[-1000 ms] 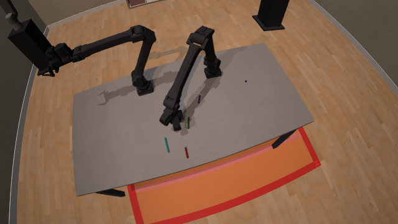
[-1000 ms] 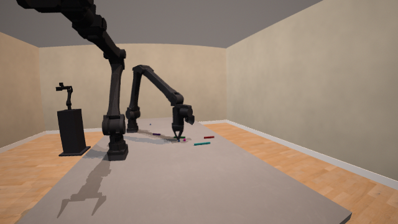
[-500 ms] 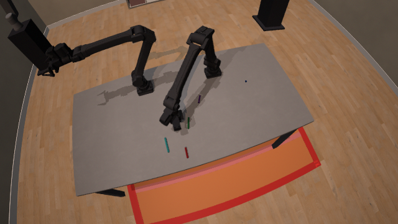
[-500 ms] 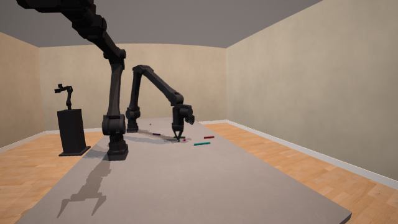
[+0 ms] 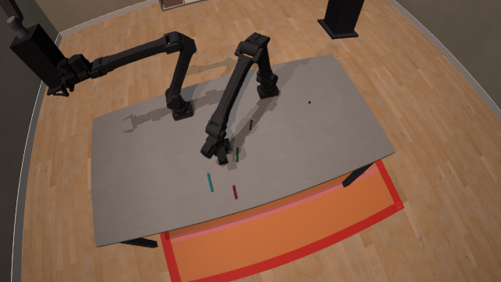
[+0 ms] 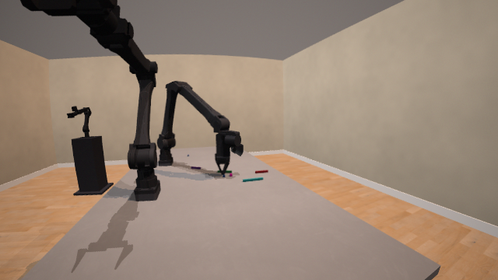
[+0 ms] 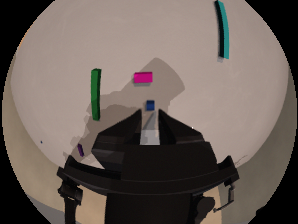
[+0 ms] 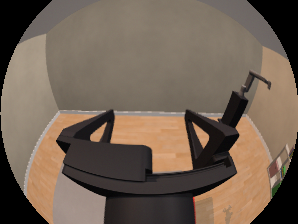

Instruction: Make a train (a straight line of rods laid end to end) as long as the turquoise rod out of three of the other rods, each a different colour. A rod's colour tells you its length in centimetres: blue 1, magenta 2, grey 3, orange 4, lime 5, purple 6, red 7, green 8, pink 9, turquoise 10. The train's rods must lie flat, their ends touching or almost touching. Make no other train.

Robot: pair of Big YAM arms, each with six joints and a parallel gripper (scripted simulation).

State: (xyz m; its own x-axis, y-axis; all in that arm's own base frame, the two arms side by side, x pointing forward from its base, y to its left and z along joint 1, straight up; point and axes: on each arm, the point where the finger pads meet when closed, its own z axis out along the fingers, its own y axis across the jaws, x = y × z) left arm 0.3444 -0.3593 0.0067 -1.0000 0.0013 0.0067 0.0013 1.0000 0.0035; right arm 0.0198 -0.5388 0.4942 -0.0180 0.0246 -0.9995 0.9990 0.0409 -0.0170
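My left hand is 40 mm short of the magenta rod, 10 mm to the right of it and 20 mm above it. Round my left hand: turquoise rod: 130 mm ahead, 100 mm to the right, 20 mm below; then red rod: 210 mm ahead, 10 mm to the left, 20 mm below; then green rod: 20 mm ahead, 80 mm to the left, 20 mm below.
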